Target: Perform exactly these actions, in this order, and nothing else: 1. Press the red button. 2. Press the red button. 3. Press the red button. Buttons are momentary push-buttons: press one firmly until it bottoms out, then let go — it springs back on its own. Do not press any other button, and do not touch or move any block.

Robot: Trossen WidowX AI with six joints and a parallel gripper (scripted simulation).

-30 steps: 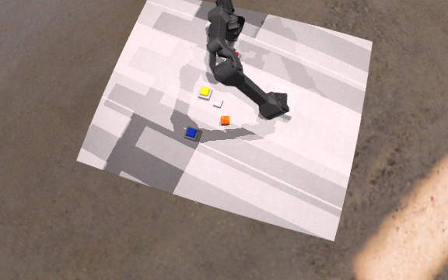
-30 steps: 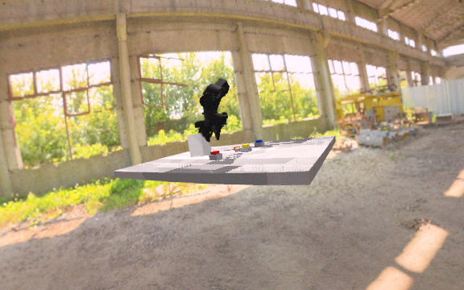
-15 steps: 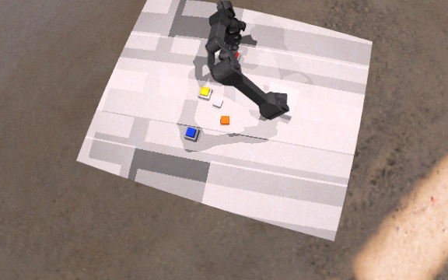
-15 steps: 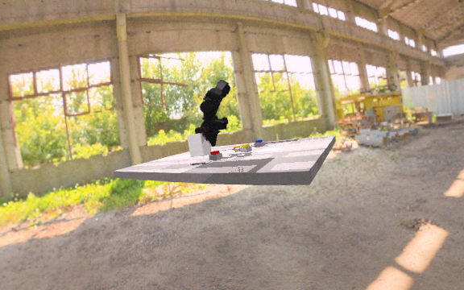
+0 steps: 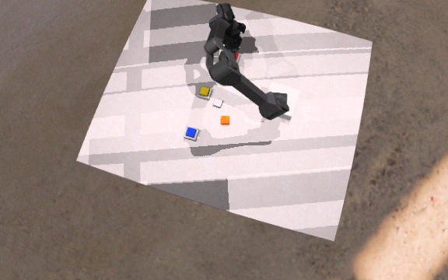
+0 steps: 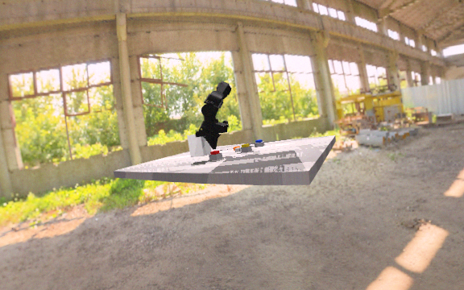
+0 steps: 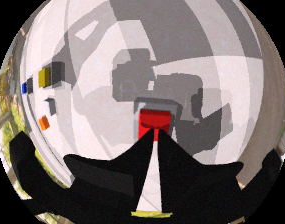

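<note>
The red button is 20 mm below my gripper tip. Round my gripper tip: grey block (30 mm ahead, 220 mm to the left, 40 mm below); then orange block (10 mm behind, 290 mm to the left, 40 mm below); then yellow button (90 mm ahead, 180 mm to the left, 20 mm below).
</note>
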